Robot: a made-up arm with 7 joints.
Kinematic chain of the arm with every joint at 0, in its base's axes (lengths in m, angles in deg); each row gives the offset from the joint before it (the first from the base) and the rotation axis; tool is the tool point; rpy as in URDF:
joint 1: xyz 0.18 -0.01 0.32 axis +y
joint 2: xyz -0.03 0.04 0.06 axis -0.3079 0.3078 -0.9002
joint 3: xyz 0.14 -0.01 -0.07 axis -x
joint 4: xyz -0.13 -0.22 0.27 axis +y
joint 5: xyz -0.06 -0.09 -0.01 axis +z
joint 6: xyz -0.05 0.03 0 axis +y
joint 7: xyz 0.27 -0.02 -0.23 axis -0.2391 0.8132 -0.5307
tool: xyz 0.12 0 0.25 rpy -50.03 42.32 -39.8
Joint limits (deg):
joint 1: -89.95..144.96
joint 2: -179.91..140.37
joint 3: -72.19..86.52
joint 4: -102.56..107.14
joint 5: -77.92..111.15
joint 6: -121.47..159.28
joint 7: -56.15..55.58
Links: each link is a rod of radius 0.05 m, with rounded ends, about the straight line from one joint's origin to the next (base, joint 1, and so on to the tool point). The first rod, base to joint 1, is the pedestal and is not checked.
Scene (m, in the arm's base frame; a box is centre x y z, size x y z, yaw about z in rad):
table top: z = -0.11
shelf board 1: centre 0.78 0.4 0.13 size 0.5 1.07 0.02 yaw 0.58
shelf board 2: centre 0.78 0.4 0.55 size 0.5 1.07 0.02 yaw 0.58
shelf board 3: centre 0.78 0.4 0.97 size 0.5 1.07 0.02 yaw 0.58
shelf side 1: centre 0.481 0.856 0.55 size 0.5 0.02 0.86 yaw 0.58
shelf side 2: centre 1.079 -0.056 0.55 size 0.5 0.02 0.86 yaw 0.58
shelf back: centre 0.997 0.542 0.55 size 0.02 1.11 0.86 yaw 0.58
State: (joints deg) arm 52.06 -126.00 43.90 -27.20 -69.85 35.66 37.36
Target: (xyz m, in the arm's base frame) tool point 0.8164 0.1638 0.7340
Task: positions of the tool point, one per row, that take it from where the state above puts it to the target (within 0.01 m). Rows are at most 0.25 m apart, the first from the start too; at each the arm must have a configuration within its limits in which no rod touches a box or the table.
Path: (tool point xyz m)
1: 0.7306 0.0846 0.3696
2: 0.6456 0.0274 0.3654
3: 0.5512 -0.0410 0.3526
4: 0.5811 -0.0022 0.5426
5: 0.5147 -0.0339 0.7340
6: 0.6025 0.0234 0.7785
7: 0.7063 0.0846 0.7826
8: 0.8164 0.1638 0.7340

